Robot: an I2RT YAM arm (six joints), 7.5 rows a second.
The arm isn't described. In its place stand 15 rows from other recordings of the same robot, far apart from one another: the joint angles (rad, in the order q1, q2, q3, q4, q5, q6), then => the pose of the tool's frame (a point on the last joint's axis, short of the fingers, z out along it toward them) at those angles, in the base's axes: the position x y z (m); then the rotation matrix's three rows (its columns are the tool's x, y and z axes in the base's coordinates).
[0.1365 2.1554 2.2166 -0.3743 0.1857 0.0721] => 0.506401 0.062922 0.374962; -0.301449 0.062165 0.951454; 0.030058 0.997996 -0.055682; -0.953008 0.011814 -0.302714
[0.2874 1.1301 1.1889 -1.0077 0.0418 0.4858] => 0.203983 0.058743 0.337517; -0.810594 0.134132 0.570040; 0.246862 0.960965 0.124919; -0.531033 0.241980 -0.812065
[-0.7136 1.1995 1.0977 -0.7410 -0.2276 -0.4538] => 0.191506 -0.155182 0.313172; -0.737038 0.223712 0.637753; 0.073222 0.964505 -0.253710; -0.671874 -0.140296 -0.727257
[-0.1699 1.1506 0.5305 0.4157 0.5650 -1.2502] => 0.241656 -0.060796 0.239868; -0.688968 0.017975 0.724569; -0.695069 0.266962 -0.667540; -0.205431 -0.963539 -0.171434
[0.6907 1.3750 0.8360 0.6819 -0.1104 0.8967] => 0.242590 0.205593 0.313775; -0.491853 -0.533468 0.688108; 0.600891 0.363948 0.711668; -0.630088 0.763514 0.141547
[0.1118 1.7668 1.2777 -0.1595 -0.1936 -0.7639] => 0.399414 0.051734 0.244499; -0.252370 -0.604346 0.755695; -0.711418 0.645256 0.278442; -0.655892 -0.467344 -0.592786
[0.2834 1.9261 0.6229 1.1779 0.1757 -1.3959] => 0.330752 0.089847 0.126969; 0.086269 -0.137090 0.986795; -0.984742 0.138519 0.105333; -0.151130 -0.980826 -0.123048
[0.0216 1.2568 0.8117 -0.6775 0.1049 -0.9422] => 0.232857 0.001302 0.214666; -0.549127 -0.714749 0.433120; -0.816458 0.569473 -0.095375; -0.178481 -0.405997 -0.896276
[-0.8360 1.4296 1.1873 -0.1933 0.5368 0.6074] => 0.207677 -0.256989 0.330204; 0.309017 0.940259 0.142904; 0.389567 0.011933 -0.920921; -0.867609 0.340251 -0.362606
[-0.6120 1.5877 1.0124 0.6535 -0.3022 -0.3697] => 0.309198 -0.204081 0.302940; -0.050807 0.308069 0.950007; -0.385794 0.871343 -0.303192; -0.921185 -0.381911 0.074580
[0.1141 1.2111 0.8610 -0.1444 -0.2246 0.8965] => 0.270793 0.039013 0.281343; -0.533223 0.177418 0.827162; 0.705405 0.632982 0.318965; -0.466988 0.753563 -0.462671
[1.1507 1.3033 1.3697 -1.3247 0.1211 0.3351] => 0.095412 0.203056 0.340193; -0.659597 -0.714013 0.234769; -0.676207 0.700093 0.229378; -0.328139 -0.007455 -0.944600
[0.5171 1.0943 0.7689 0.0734 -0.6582 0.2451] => 0.205828 0.142110 0.301148; -0.430110 -0.826341 0.363547; -0.023777 0.412928 0.910453; -0.902463 0.382951 -0.197253
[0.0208 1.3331 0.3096 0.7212 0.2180 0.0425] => 0.240500 -0.002698 0.159709; -0.289476 0.198598 0.936356; 0.035469 0.979793 -0.196845; -0.956528 -0.023771 -0.290670
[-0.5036 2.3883 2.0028 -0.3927 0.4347 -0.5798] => 0.463840 -0.272687 0.182946; -0.898077 0.249079 0.362516; -0.072511 0.729082 -0.680575; -0.433821 -0.637495 -0.636710
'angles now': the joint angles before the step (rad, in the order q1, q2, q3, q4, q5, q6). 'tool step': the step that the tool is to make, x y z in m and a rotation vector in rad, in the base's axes. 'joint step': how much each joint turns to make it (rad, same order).
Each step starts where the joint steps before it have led.
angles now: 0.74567, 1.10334, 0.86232, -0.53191, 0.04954, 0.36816
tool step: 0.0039, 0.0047, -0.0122, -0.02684, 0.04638, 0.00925
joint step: 0.00130, 0.04411, -0.00825, -0.00003, -0.01399, 0.00252
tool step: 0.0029, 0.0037, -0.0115, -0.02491, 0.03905, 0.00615
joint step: 0.00173, 0.03843, -0.00998, 0.00278, -0.00914, 0.00217
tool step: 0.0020, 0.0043, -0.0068, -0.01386, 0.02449, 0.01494
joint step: 0.00566, 0.03098, -0.00036, 0.00405, -0.01098, -0.00300
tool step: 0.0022, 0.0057, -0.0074, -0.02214, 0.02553, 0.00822
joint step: 0.01052, 0.03906, 0.00487, 0.00039, 0.00019, 0.00275
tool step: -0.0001, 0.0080, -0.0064, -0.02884, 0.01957, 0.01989
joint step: 0.02373, 0.03918, 0.01002, -0.00499, 0.00781, -0.00087
